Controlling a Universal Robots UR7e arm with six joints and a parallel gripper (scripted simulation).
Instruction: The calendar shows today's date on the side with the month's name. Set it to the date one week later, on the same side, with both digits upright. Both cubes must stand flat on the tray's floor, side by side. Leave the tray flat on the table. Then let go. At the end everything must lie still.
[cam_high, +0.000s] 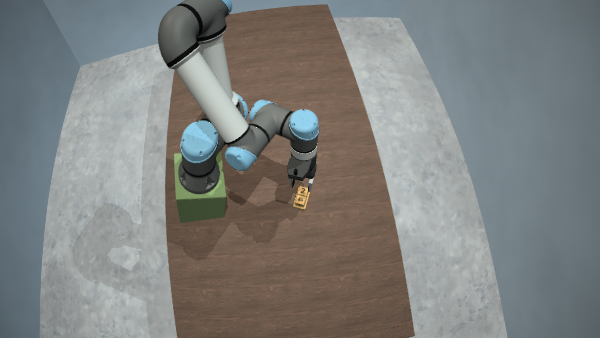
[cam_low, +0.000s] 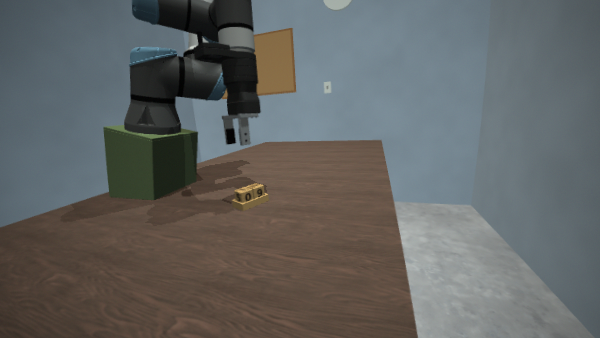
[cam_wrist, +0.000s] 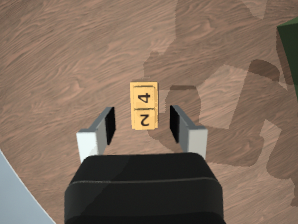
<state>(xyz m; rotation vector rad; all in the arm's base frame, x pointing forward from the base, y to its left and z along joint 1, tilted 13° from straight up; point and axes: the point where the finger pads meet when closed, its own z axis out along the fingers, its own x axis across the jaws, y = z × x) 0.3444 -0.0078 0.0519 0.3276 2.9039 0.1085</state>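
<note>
Right now the wooden cube is 14 cm below my hand. Also, from my hand: wooden calendar tray 2 cm to the left, 16 cm below.
</note>
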